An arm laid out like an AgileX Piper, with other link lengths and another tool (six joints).
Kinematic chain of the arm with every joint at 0, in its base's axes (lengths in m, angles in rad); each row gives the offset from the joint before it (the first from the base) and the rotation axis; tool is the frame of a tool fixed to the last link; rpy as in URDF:
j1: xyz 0 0 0.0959 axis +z
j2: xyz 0 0 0 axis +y
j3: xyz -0.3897 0 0.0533 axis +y
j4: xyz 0.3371 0 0.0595 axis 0.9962 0 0.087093
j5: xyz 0 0 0 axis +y
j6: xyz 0.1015 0 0.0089 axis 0.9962 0 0.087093
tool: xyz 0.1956 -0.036 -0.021 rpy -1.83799 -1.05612 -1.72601
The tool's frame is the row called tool.
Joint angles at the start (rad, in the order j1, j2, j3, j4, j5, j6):
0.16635, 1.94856, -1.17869, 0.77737, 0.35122, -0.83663
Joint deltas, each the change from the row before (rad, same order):
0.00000, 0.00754, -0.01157, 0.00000, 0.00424, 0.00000
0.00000, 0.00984, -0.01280, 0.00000, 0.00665, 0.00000
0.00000, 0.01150, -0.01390, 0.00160, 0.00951, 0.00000
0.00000, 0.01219, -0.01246, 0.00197, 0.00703, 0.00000
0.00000, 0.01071, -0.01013, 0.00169, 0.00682, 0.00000
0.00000, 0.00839, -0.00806, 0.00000, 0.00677, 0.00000
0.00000, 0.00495, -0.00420, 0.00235, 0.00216, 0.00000
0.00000, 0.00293, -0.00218, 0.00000, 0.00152, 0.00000
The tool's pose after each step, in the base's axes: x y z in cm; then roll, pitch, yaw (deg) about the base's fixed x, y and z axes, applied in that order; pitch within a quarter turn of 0, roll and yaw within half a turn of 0. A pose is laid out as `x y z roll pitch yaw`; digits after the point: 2 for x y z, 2 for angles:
61.30 13.72 -1.24 -177.28 -27.50 -16.71
61.61 13.91 -1.37 -177.17 -27.34 -16.56
61.87 14.16 -1.58 -176.98 -26.98 -16.41
62.13 14.36 -1.87 -176.84 -26.62 -16.31
62.29 14.54 -2.17 -176.74 -26.23 -16.20
62.39 14.69 -2.42 -176.71 -25.89 -16.00
62.47 14.77 -2.57 -176.62 -25.70 -16.06
62.50 14.81 -2.67 -176.63 -25.59 -16.01

